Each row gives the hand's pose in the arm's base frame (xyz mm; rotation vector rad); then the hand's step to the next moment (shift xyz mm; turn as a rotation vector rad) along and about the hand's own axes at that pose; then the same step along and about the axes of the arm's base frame.
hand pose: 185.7 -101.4 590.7 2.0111 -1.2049 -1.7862
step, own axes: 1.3 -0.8 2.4 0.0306 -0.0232 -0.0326
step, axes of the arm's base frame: -1.9 0.5 -2.1 0.0376 -0.0171 -0.0288
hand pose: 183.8 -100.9 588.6 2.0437 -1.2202 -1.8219
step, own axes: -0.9 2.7 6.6 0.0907 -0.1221 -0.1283
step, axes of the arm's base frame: -7.0 1.4 0.6 0.1642 -0.0280 -0.1089
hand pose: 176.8 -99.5 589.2 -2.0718 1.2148 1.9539
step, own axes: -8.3 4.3 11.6 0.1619 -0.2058 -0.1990
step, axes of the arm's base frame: -11.1 7.2 6.8 0.2615 -0.0426 -0.1948
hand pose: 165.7 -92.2 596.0 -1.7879 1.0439 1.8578
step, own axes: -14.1 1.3 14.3 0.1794 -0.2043 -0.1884
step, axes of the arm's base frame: -9.0 12.6 12.9 0.2507 -0.0401 -0.2120
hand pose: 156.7 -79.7 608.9 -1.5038 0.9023 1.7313
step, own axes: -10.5 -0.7 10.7 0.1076 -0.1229 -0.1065
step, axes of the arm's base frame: -3.9 8.9 11.4 0.1472 -0.0184 -0.1266
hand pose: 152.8 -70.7 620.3 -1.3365 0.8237 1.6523
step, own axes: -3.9 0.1 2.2 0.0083 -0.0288 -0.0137
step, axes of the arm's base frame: -0.7 1.1 4.3 0.0311 0.0022 -0.0107
